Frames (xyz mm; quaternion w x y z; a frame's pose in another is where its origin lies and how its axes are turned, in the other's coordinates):
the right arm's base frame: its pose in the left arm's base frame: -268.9 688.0 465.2 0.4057 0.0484 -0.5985 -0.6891
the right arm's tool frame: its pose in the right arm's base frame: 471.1 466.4 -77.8 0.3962 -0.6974 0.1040 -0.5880
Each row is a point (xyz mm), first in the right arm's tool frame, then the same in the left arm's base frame.
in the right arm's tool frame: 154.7 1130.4 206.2
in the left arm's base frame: -722.7 -552.0 457.8
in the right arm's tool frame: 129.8 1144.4 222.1
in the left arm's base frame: -708.8 -580.4 466.0
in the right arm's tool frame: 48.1 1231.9 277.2
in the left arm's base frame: -671.5 -706.8 468.9
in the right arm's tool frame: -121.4 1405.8 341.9
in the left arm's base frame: -573.5 -936.7 442.6
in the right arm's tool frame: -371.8 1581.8 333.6
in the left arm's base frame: -374.4 -1159.6 376.5
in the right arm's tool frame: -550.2 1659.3 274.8
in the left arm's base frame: -203.6 -1253.9 319.7
